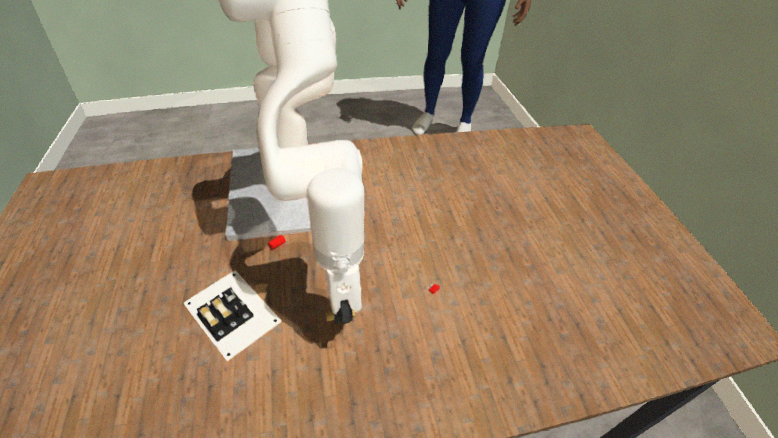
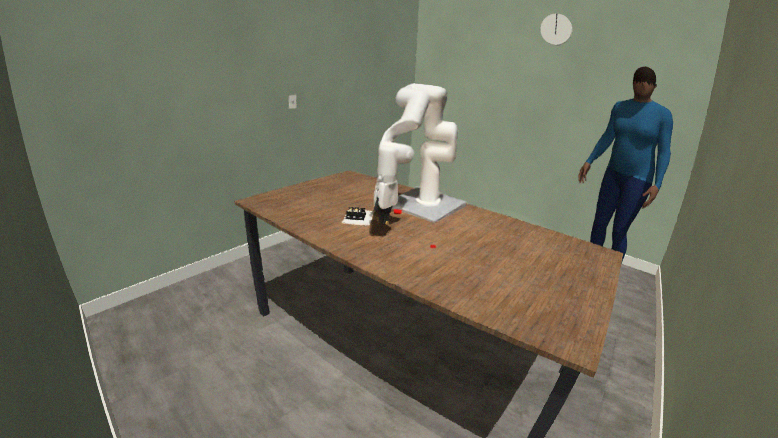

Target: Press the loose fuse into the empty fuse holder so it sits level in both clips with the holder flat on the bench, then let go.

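Seen in the pictures: gripper, fingertip midpoint: [image 1: 342, 315] [image 2: 383, 222]; arm's base, origin of the base link: [image 2: 428, 201].
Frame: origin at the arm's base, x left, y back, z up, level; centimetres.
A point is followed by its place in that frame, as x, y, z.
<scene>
The loose fuse [image 1: 330, 317] @(9.2, -44.8, 4.7) is a small yellowish cylinder; only its end shows beside the dark fingers, low at the table surface. My gripper [image 1: 344, 315] @(11.4, -44.2, 3.9) [image 2: 381, 216] @(11.4, -44.2, 3.9) points straight down and is shut on the fuse. The black fuse holder [image 1: 224, 313] @(-11.1, -39.9, 0.7) [image 2: 355, 213] @(-9.8, -40.6, 0.4) sits on a white plate [image 1: 254, 328] @(-5.9, -41.7, -2.3) [image 2: 349, 221] @(-9.4, -44.5, -2.3) to the left of the gripper, apart from it. Two of its slots hold fuses; the slot [image 1: 233, 298] @(-10.3, -35.5, -0.8) nearest the arm's base is empty. The gripper's tips are partly hidden in shadow.
A red block [image 1: 276, 242] @(-2.6, -21.0, -0.9) [image 2: 397, 211] @(-2.2, -20.9, -1.2) lies by the grey base plate [image 1: 252, 213] @(-8.9, -11.6, -0.4) [image 2: 439, 210] @(10.8, -5.0, -0.7). A smaller red piece [image 1: 433, 288] @(30.4, -35.7, -2.0) [image 2: 432, 246] @(30.8, -36.4, -2.0) lies to the right on the wooden table [image 1: 496, 261] @(46.4, -29.5, -2.5). A person [image 1: 452, 65] stands behind the table.
</scene>
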